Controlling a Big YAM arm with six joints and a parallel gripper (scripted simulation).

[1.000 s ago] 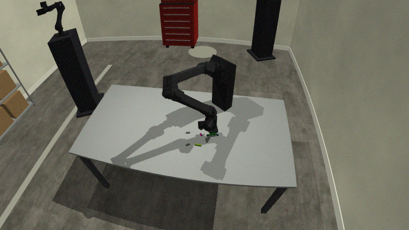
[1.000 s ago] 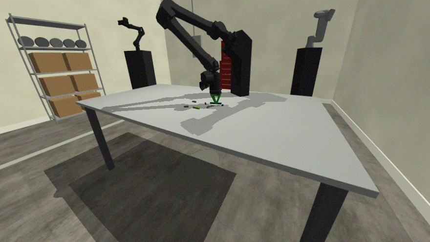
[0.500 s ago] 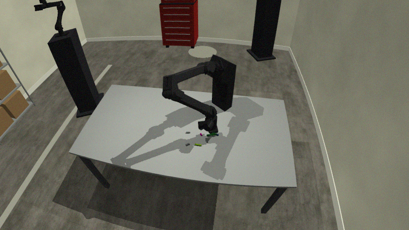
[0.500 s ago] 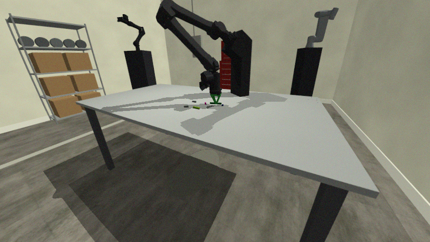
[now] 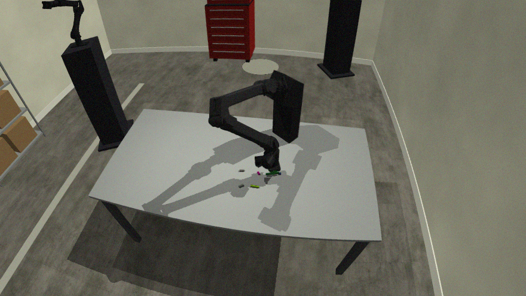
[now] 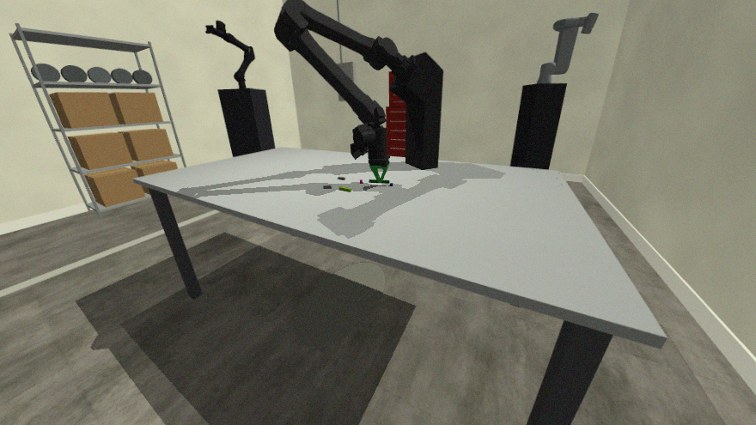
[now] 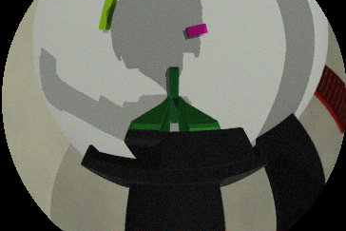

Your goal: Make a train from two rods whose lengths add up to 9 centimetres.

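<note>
Now: the green rod 1 cm below my hand. From my hand the other things lie so: magenta rod (4 cm behind, 8 cm to the right, 2 cm below); then lime rod (5 cm ahead, 13 cm to the right, 2 cm below); then blue rod (1 cm ahead, 4 cm to the left, 2 cm below).
</note>
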